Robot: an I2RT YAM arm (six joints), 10 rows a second.
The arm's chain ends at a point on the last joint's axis. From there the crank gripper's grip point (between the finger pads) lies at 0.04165 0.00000 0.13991 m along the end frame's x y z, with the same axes.
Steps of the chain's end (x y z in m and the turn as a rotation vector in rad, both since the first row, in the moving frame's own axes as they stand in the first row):
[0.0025, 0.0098, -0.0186, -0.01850, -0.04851, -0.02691]
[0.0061, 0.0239, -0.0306, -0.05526, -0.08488, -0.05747]
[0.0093, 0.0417, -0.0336, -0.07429, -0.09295, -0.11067]
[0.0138, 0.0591, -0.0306, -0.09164, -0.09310, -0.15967]
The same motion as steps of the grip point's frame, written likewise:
[-0.0043, 0.0114, -0.0168, -0.01850, -0.04851, -0.02691]
[-0.0057, 0.0297, -0.0277, -0.05526, -0.08488, -0.05747]
[-0.0035, 0.0483, -0.0306, -0.07429, -0.09295, -0.11067]
[0.0012, 0.0664, -0.0276, -0.09164, -0.09310, -0.15967]

